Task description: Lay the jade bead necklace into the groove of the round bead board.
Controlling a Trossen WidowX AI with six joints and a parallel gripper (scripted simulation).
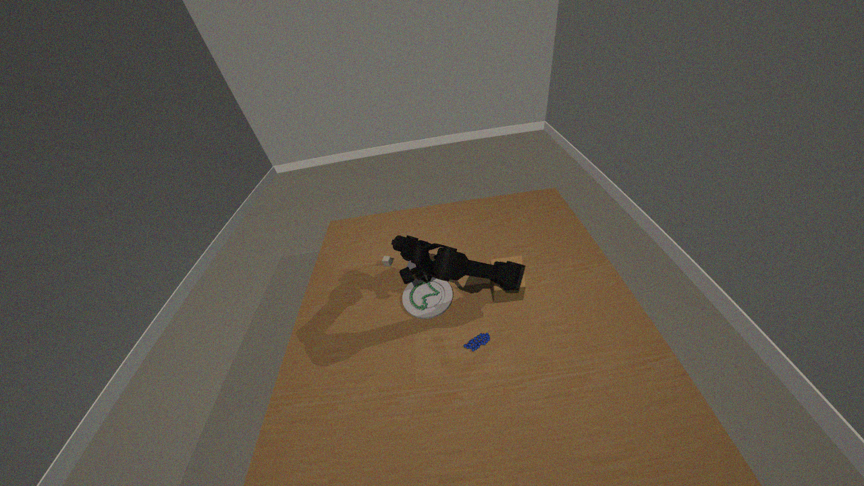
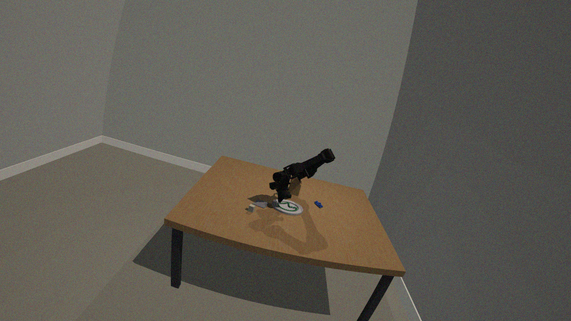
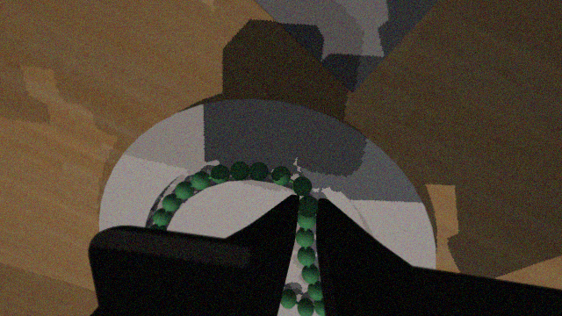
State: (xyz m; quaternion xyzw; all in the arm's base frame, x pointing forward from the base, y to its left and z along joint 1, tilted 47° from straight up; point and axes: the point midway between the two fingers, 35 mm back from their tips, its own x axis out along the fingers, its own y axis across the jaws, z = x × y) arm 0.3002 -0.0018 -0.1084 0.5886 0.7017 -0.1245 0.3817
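Now: the round bead board 60 mm to the left of my gripper tip and 10 mm below it. Also, from my gripper tip: pale block: 180 mm ahead, 140 mm to the right; flat grey plate: 50 mm ahead, 110 mm to the right, 20 mm below.
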